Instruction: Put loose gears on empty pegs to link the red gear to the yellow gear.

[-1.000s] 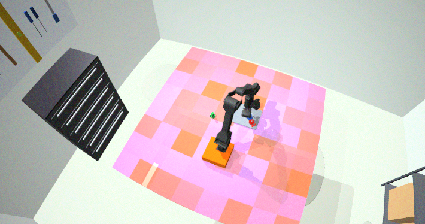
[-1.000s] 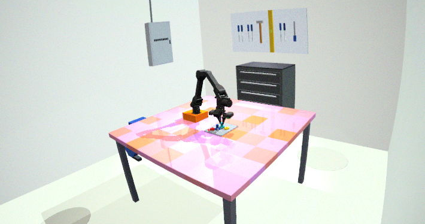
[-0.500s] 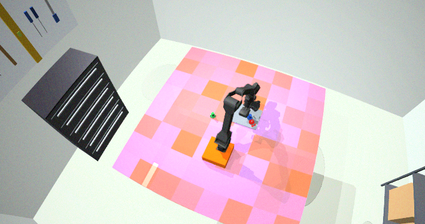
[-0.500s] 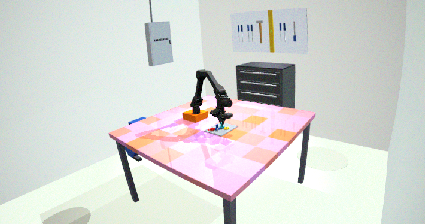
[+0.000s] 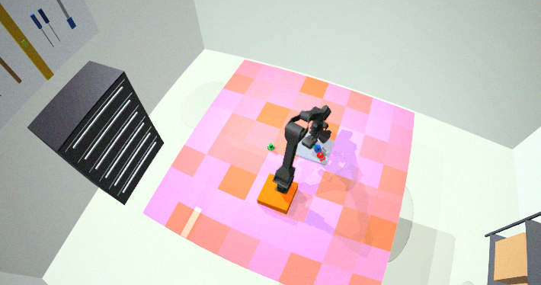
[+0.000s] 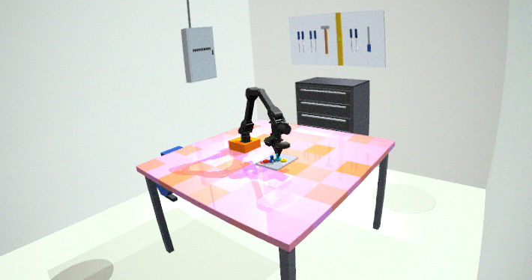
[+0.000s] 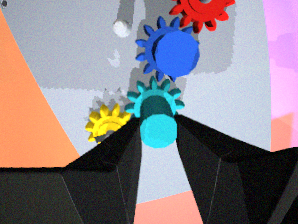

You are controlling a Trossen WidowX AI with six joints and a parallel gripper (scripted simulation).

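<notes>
Right now the cyan gear is 1 cm below my gripper tip. Round my gripper tip: yellow gear: 4 cm ahead, 2 cm below, 1 cm to the left; then blue gear: 4 cm to the right, 2 cm below, 2 cm behind; then red gear: 6 cm to the right, 4 cm behind, 2 cm below.
</notes>
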